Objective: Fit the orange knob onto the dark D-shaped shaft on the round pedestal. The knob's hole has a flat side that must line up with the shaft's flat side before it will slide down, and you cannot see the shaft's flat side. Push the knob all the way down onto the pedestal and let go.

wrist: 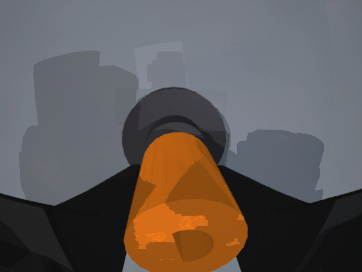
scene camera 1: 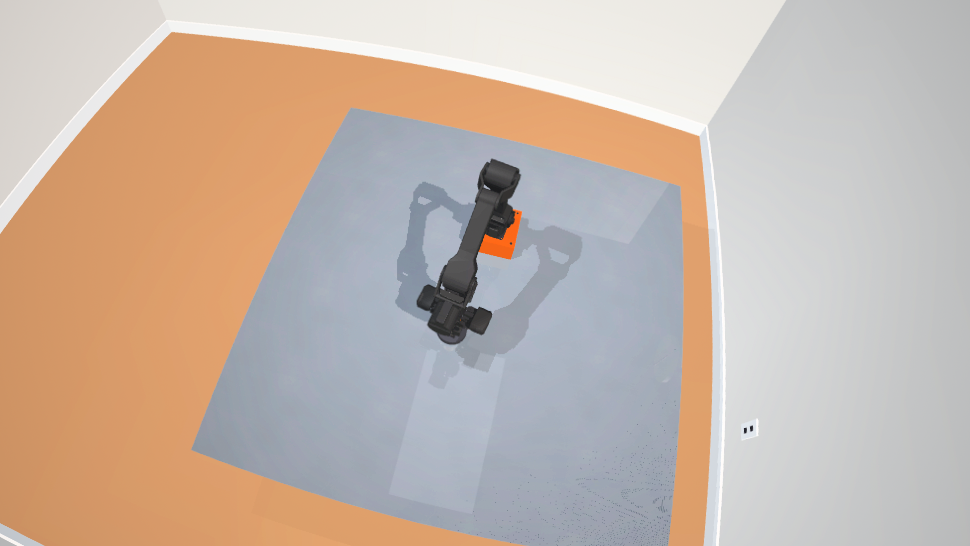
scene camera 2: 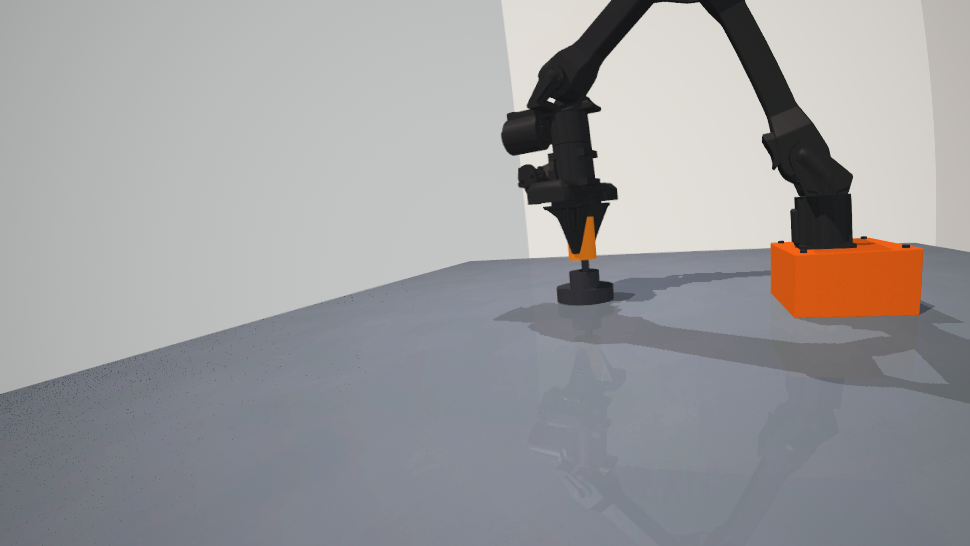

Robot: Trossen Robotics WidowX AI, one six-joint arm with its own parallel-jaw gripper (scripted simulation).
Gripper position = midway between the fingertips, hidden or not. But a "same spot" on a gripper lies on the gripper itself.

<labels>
My gripper shows in the wrist view, in scene camera 1 and in scene camera 2 [582,252]. The same spot on my gripper: [wrist: 92,224] is [scene camera 1: 461,320].
</labels>
